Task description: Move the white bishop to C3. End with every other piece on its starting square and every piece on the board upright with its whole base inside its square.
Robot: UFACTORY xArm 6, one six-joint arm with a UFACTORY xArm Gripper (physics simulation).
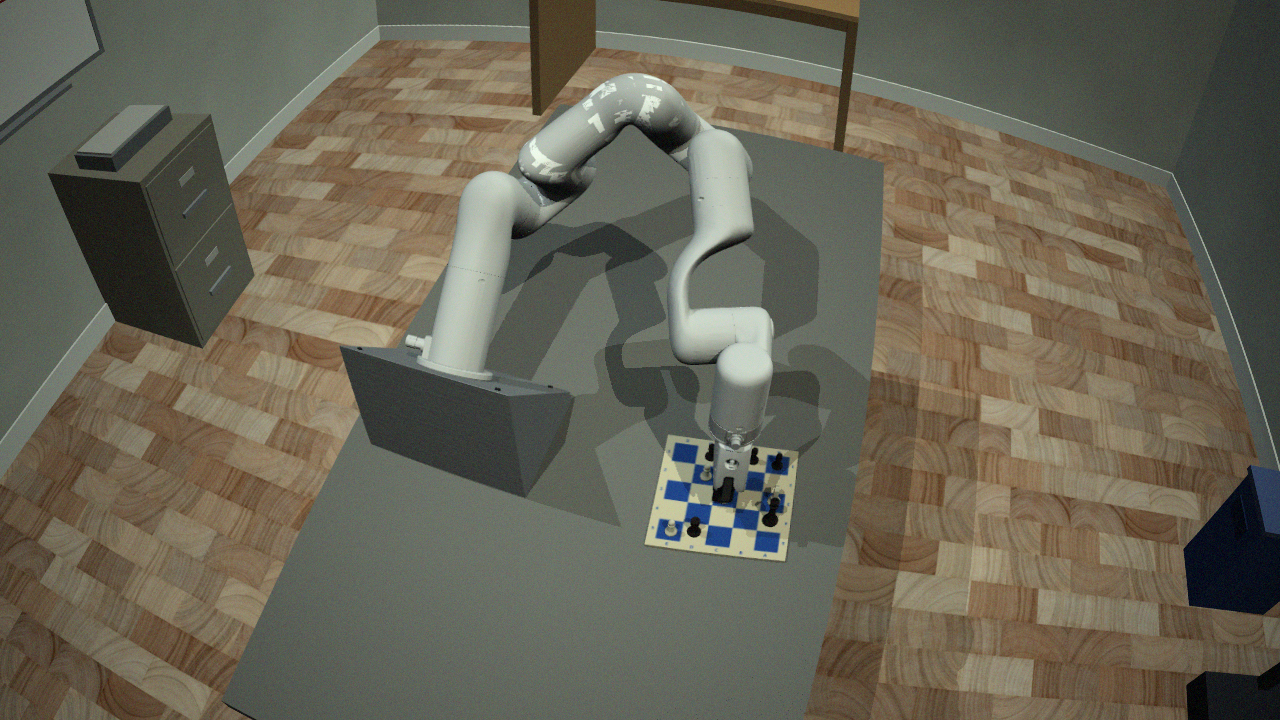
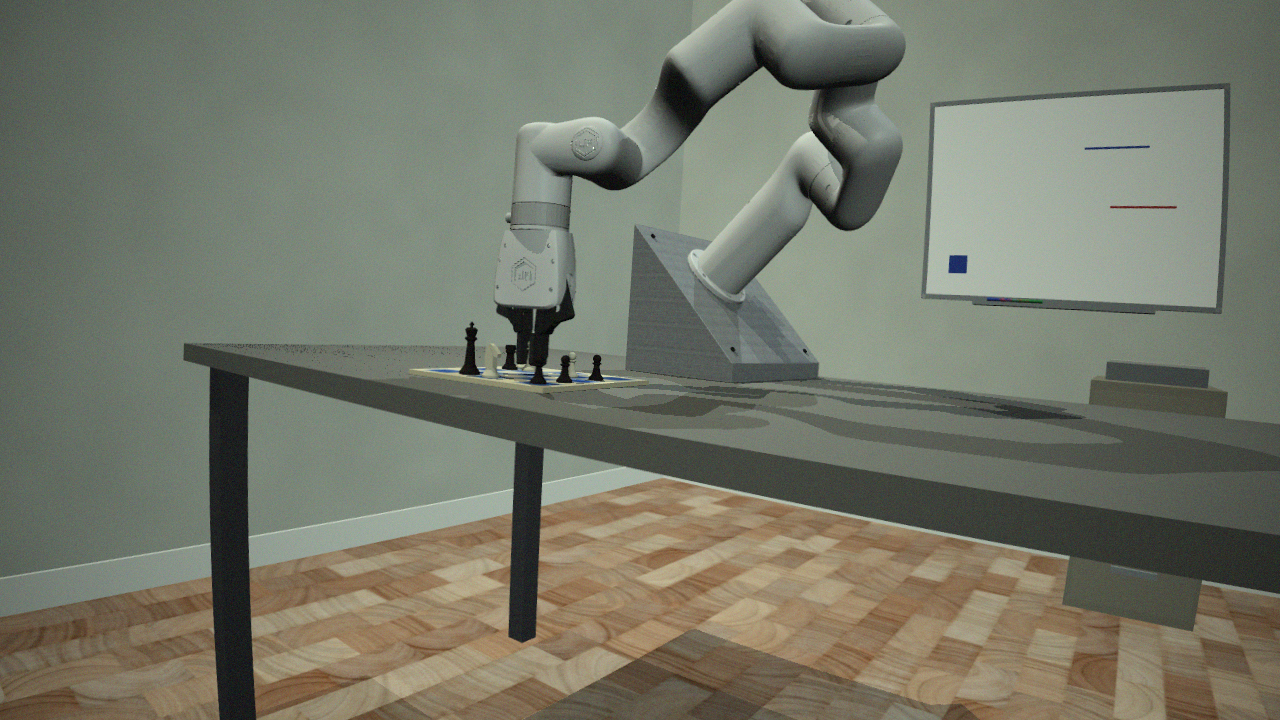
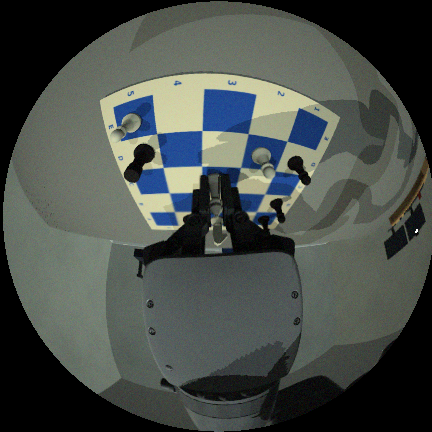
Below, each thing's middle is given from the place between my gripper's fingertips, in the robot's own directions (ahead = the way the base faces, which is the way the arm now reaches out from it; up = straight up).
The chessboard [image 1: 735,529] is 20 mm below my hand, 10 mm to the left of it and 10 mm ahead of it.
